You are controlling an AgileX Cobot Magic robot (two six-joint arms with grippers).
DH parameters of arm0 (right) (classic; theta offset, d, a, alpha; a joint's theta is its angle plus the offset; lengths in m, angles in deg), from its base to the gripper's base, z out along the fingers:
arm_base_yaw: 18.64 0.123 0 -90
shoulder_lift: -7.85 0 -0.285 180
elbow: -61.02 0 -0.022 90
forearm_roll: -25.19 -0.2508 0 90
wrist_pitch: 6.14 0 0.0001 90
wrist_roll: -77.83 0.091 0 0
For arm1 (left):
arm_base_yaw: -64.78 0.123 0 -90
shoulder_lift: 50.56 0 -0.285 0
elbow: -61.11 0 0.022 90
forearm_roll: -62.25 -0.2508 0 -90
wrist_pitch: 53.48 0 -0.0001 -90
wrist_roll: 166.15 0.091 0 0
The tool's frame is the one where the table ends.
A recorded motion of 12 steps. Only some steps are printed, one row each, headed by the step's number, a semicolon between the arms.
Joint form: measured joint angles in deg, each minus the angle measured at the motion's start. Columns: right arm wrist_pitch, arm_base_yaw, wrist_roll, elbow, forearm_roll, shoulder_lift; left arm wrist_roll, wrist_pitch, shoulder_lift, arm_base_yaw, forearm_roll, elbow.
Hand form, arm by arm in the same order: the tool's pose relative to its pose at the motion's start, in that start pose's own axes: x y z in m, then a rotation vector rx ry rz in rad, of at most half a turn. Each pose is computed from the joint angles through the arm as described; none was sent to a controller.
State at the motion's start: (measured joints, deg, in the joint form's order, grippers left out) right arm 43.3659 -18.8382 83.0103 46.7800 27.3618 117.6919; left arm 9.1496 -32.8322 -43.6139 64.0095 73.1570 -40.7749
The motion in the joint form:
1: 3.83 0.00 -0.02 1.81 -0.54 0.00; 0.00 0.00 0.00 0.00 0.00 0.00
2: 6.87 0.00 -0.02 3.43 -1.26 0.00; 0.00 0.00 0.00 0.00 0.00 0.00
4: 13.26 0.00 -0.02 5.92 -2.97 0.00; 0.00 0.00 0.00 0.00 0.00 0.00
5: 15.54 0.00 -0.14 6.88 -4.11 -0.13; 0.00 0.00 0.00 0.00 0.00 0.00
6: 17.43 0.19 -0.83 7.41 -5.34 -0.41; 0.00 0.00 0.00 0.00 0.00 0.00
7: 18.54 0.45 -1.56 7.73 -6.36 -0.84; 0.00 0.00 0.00 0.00 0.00 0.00
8: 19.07 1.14 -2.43 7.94 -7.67 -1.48; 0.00 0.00 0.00 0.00 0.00 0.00
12: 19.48 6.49 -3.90 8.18 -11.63 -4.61; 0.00 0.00 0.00 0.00 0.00 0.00
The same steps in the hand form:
1: -0.0013 0.0004 -0.0066 -0.0035 0.0357 0.0063; 0.0000 0.0000 0.0000 0.0000 0.0000 0.0000
2: -0.0028 0.0012 -0.0127 -0.0111 0.0613 0.0142; 0.0000 0.0000 0.0000 0.0000 0.0000 0.0000
4: -0.0021 0.0032 -0.0227 -0.0306 0.1313 0.0295; 0.0000 0.0000 0.0000 0.0000 0.0000 0.0000
5: -0.0019 0.0048 -0.0276 -0.0467 0.1535 0.0365; 0.0000 0.0000 0.0000 0.0000 0.0000 0.0000
6: -0.0005 0.0075 -0.0317 -0.0657 0.1735 0.0303; 0.0000 0.0000 0.0000 0.0000 0.0000 0.0000
7: 0.0007 0.0103 -0.0359 -0.0827 0.1806 0.0202; 0.0000 0.0000 0.0000 0.0000 0.0000 0.0000
8: 0.0018 0.0159 -0.0408 -0.1056 0.1762 0.0024; 0.0000 0.0000 0.0000 0.0000 0.0000 0.0000
12: 0.0107 0.0499 -0.0618 -0.1794 0.1330 -0.0899; 0.0000 0.0000 0.0000 0.0000 0.0000 0.0000

